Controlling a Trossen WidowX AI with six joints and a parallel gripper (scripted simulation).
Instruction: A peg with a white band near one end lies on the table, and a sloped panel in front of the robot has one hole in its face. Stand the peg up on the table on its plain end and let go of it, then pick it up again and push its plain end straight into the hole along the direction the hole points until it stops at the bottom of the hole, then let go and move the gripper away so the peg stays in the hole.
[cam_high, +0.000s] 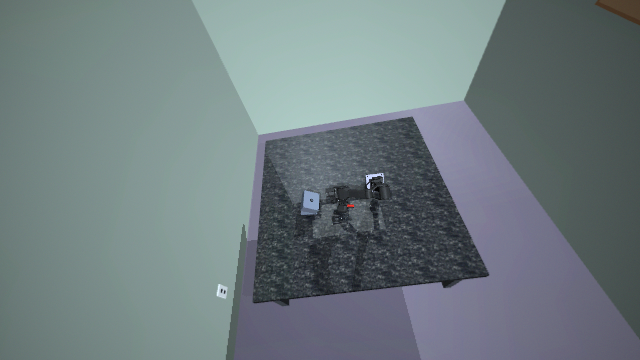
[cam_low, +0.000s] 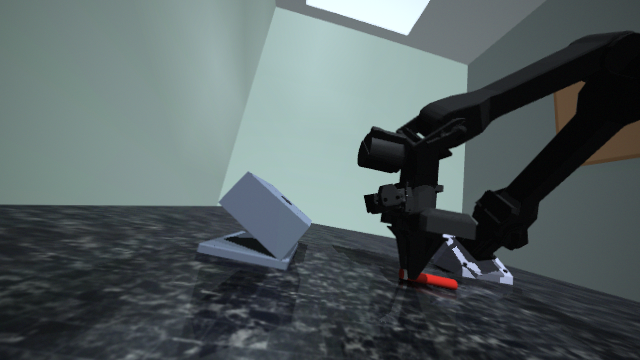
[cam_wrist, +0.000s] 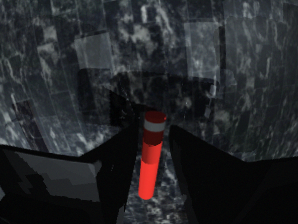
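My gripper tip is now 1 cm past the red peg. Also, from my gripper tip: flat base plate 23 cm ahead, 7 cm to the right; sloped grey panel 22 cm ahead, 6 cm to the right, 6 cm above.
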